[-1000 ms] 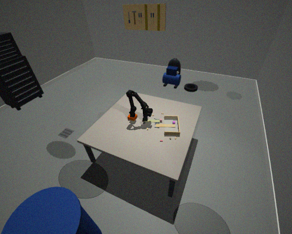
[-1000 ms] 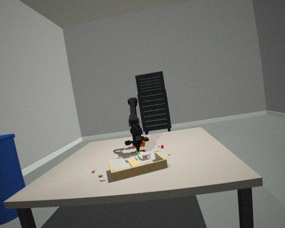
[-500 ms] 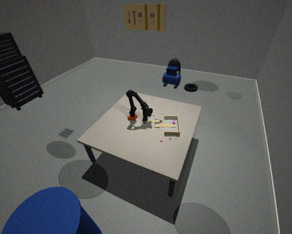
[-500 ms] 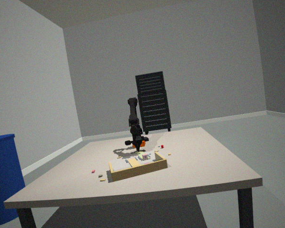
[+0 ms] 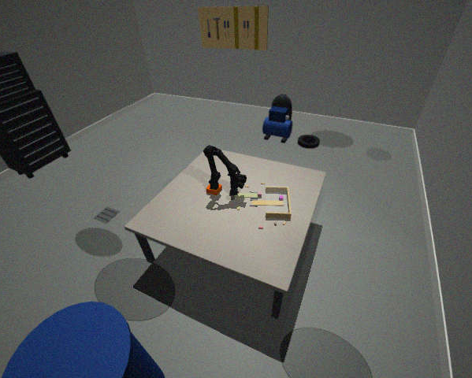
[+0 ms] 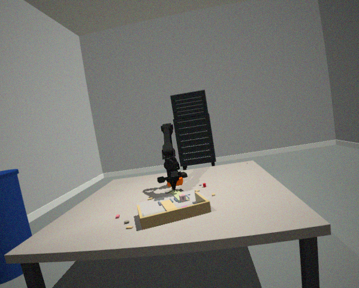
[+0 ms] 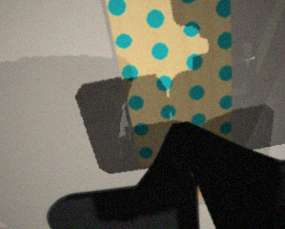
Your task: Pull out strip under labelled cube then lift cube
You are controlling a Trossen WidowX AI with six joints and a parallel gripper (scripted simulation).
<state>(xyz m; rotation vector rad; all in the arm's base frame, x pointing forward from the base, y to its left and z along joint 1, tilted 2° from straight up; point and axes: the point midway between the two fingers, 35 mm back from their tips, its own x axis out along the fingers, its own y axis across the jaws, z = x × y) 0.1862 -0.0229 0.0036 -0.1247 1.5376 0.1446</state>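
The pink cube marked e lies 21 cm ahead of my gripper tip, 3 cm to the left of it and 1 cm above it.
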